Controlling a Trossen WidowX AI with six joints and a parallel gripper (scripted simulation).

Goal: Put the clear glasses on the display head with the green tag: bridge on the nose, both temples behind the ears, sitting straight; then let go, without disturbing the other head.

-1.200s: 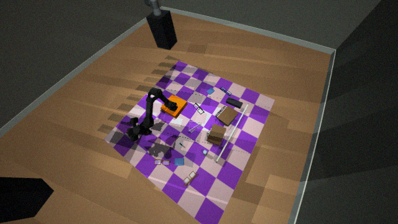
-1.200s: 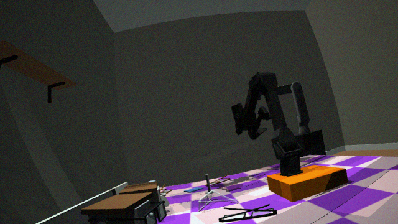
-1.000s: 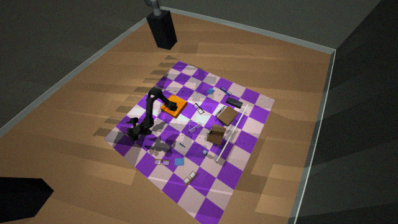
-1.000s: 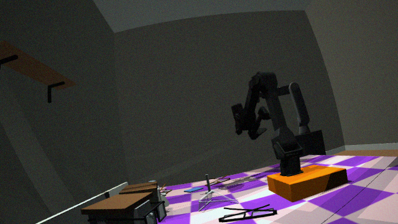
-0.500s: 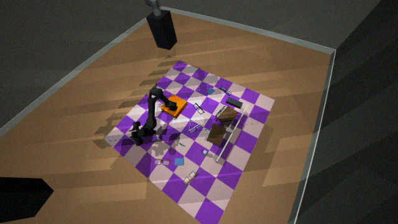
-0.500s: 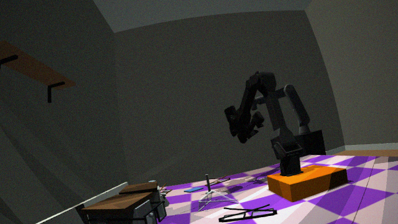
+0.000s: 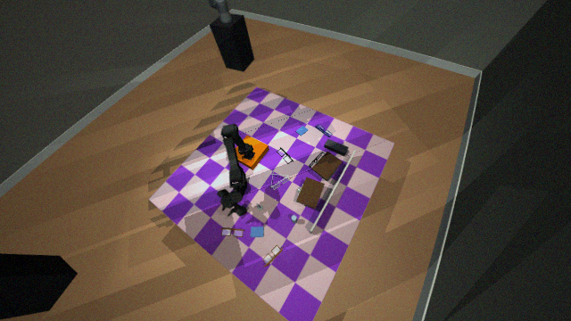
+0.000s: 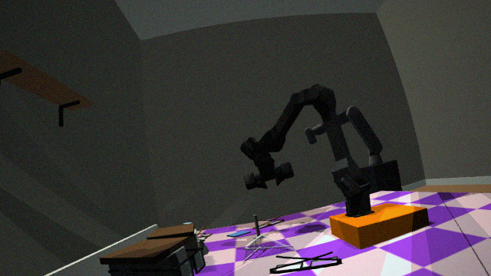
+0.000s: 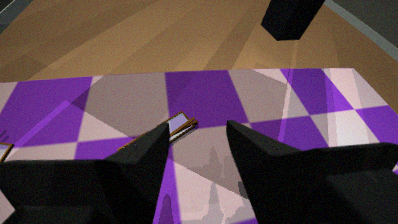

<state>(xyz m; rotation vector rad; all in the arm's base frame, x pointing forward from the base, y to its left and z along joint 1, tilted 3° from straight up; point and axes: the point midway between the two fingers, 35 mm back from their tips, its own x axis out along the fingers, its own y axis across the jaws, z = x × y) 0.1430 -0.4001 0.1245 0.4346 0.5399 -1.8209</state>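
The round foot is 110 mm ahead of my gripper tip, 130 mm to the left of it and 150 mm below it. From my gripper tip the other things lie so: black case (420 mm ahead, 740 mm to the left, 150 mm below).
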